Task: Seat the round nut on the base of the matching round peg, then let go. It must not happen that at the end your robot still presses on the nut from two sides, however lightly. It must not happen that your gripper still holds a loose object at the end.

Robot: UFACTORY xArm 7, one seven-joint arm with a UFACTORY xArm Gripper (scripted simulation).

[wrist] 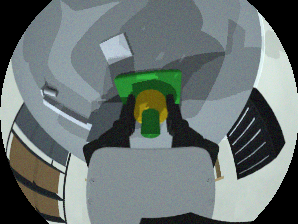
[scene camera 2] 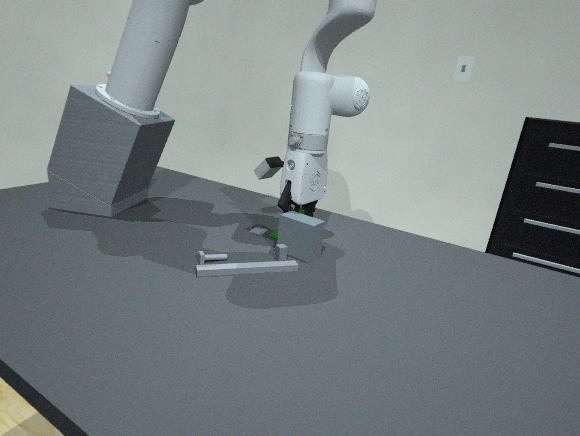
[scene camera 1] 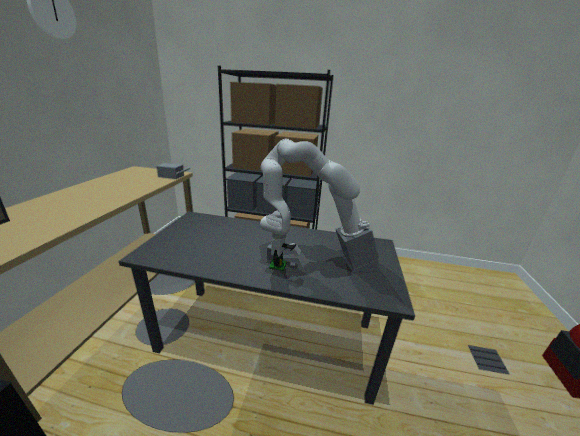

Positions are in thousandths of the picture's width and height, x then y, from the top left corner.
Scene:
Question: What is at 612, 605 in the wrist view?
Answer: My gripper.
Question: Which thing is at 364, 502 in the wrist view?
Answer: A grey block.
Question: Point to a grey block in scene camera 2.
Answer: At 523, 540

